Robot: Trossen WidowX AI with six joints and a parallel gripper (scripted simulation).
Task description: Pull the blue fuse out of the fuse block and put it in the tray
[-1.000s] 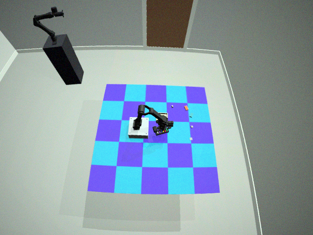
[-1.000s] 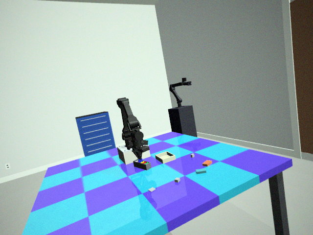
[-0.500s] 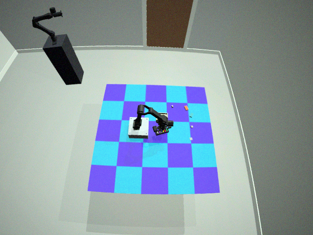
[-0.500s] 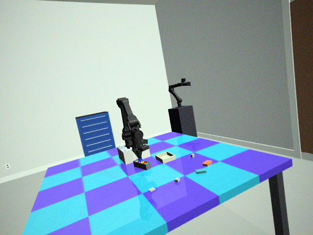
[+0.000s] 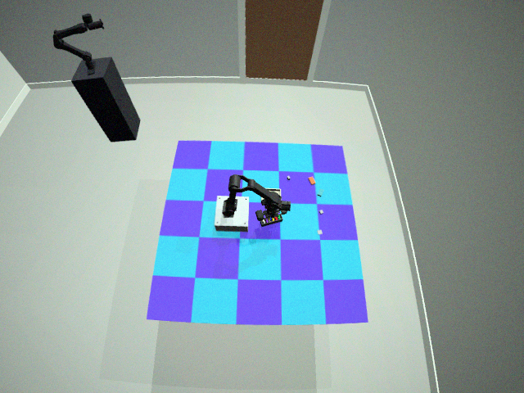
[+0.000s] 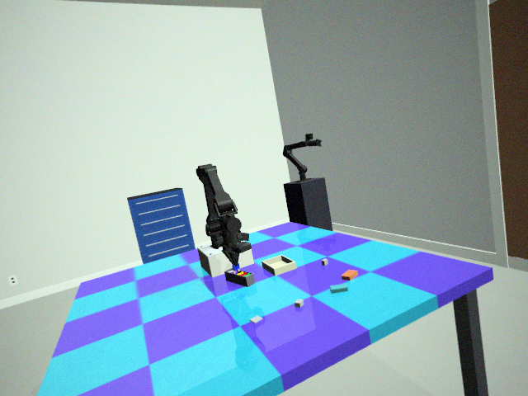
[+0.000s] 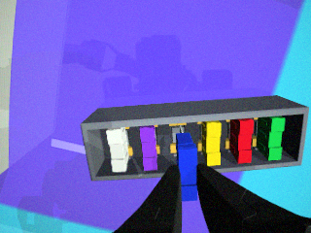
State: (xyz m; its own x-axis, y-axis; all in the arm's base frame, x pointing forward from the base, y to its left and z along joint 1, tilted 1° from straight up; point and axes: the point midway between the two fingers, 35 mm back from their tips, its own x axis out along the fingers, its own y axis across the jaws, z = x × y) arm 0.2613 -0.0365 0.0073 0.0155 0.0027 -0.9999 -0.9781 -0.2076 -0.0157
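Now: gripper tip 4 cm above the yellow fuse and 2 cm short of it. Also, from my gripper tip: beige tray: 18 cm to the left, 7 cm below, 3 cm ahead; then teal block: 38 cm ahead, 19 cm to the left, 6 cm below; then blue fuse: 1 cm below.
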